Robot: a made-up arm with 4 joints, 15 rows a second.
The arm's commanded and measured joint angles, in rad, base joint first. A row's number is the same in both.
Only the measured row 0 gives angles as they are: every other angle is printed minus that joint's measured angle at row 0.
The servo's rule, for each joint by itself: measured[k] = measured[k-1] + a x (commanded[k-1-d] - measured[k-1]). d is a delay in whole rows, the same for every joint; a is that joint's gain. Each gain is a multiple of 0.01, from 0.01 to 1. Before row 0 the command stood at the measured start. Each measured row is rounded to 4 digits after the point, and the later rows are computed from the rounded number. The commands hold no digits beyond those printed.
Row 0, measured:
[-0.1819 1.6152 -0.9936 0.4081]
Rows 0 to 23, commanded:
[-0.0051 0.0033 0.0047 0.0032]
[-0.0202 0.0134 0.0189 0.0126]
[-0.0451 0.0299 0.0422 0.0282]
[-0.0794 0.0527 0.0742 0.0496]
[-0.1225 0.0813 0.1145 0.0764]
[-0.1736 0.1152 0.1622 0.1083]
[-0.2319 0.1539 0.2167 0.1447]
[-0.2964 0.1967 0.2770 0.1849]
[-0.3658 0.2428 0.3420 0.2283]
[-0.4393 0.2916 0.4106 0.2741]
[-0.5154 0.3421 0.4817 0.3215]
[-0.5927 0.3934 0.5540 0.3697]
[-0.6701 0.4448 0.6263 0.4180]
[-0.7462 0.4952 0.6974 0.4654]
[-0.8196 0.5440 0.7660 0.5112]
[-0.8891 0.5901 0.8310 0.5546]
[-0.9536 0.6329 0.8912 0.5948]
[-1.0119 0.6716 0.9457 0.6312]
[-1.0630 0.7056 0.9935 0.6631]
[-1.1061 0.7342 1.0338 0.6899]
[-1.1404 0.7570 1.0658 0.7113]
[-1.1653 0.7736 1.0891 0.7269]
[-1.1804 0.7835 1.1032 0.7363]
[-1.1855 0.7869 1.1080 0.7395]
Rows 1 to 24, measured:
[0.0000 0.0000 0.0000 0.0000]
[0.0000 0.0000 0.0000 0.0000]
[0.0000 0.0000 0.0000 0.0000]
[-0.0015 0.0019 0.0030 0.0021]
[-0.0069 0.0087 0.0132 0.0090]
[-0.0180 0.0212 0.0318 0.0217]
[-0.0358 0.0398 0.0589 0.0401]
[-0.0609 0.0643 0.0945 0.0641]
[-0.0936 0.0943 0.1378 0.0933]
[-0.1337 0.1295 0.1883 0.1272]
[-0.1809 0.1691 0.2451 0.1653]
[-0.2345 0.2126 0.3071 0.2069]
[-0.2939 0.2592 0.3733 0.2513]
[-0.3581 0.3081 0.4427 0.2976]
[-0.4261 0.3584 0.5139 0.3452]
[-0.4969 0.4094 0.5858 0.3932]
[-0.5692 0.4600 0.6572 0.4409]
[-0.6418 0.5096 0.7268 0.4873]
[-0.7135 0.5571 0.7935 0.5317]
[-0.7831 0.6018 0.8560 0.5733]
[-0.8495 0.6430 0.9134 0.6115]
[-0.9114 0.6799 0.9647 0.6456]
[-0.9679 0.7119 1.0089 0.6748]
[-1.0179 0.7385 1.0453 0.6989]
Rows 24 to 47, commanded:
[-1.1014 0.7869 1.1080 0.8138]
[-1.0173 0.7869 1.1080 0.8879]
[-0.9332 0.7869 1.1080 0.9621]
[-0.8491 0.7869 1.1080 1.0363]
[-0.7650 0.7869 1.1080 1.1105]
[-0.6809 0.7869 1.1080 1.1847]
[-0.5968 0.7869 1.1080 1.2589]
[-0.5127 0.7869 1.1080 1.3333]
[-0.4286 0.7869 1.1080 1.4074]
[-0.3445 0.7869 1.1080 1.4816]
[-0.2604 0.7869 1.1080 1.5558]
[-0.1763 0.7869 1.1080 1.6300]
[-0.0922 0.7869 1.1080 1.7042]
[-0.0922 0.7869 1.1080 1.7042]
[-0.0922 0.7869 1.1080 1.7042]
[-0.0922 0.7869 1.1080 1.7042]
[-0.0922 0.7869 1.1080 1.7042]
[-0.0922 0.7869 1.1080 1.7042]
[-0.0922 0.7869 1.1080 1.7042]
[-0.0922 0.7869 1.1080 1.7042]
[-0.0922 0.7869 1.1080 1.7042]
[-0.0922 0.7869 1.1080 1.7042]
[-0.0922 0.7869 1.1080 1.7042]
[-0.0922 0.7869 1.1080 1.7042]
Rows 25 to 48, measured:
[-1.0606 0.7592 1.0733 0.7174]
[-1.0953 0.7735 1.0924 0.7299]
[-1.1215 0.7814 1.1024 0.7362]
[-1.1157 0.7846 1.1060 0.7874]
[-1.0872 0.7860 1.1073 0.8537]
[-1.0425 0.7865 1.1077 0.9252]
[-0.9864 0.7867 1.1079 0.9985]
[-0.9222 0.7868 1.1080 1.0724]
[-0.8522 0.7869 1.1080 1.1465]
[-0.7781 0.7869 1.1080 1.2207]
[-0.7011 0.7869 1.1080 1.2950]
[-0.6221 0.7869 1.1080 1.3692]
[-0.5416 0.7869 1.1080 1.4434]
[-0.4601 0.7869 1.1080 1.5176]
[-0.3778 0.7869 1.1080 1.5918]
[-0.2950 0.7869 1.1080 1.6660]
[-0.2362 0.7869 1.1080 1.6912]
[-0.1944 0.7869 1.1080 1.6998]
[-0.1648 0.7869 1.1080 1.7027]
[-0.1437 0.7869 1.1080 1.7037]
[-0.1288 0.7869 1.1080 1.7040]
[-0.1182 0.7869 1.1080 1.7041]
[-0.1107 0.7869 1.1080 1.7042]
[-0.1053 0.7869 1.1080 1.7042]

